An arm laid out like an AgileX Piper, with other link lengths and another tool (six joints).
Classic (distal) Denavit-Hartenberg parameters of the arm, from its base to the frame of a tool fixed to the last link. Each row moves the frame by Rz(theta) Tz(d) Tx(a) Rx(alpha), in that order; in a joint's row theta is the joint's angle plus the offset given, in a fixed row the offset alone. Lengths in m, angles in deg.
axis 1: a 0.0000, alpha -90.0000, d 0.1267, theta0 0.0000
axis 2: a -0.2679, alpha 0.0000, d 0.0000, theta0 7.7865
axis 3: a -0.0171, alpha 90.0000, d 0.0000, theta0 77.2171
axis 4: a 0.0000, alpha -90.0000, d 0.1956, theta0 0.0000
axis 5: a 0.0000, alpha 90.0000, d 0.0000, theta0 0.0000
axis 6: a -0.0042, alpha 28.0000, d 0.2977, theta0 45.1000
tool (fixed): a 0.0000, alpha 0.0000, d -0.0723, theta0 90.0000
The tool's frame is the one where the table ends.
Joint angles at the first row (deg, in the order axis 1, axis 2, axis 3, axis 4, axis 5, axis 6):
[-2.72, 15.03, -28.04, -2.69, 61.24, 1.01]
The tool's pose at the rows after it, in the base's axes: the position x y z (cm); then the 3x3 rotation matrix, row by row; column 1 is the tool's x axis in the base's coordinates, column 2 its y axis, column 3 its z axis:
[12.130 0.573 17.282], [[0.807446 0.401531 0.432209], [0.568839 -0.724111 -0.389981], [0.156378 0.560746 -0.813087]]
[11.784 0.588 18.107], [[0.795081 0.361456 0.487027], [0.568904 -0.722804 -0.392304], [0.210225 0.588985 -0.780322]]
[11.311 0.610 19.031], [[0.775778 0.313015 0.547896], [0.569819 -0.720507 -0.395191], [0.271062 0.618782 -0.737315]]
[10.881 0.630 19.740], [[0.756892 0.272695 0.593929], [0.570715 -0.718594 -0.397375], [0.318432 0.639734 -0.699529]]
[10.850 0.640 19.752], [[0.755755 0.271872 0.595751], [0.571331 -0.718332 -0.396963], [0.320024 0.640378 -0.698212]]
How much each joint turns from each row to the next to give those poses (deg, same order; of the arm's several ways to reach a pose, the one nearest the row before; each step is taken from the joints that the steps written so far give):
[0.01, -3.04, 0.00, 0.00, 0.00, 0.01]
[-0.01, -3.95, 0.00, 0.00, 0.00, 0.04]
[0.00, -4.60, 0.00, 0.00, 0.00, 0.00]
[0.01, -3.68, 0.00, 0.00, 0.00, 0.00]
[0.04, -0.18, 0.00, 0.00, 0.05, 0.00]

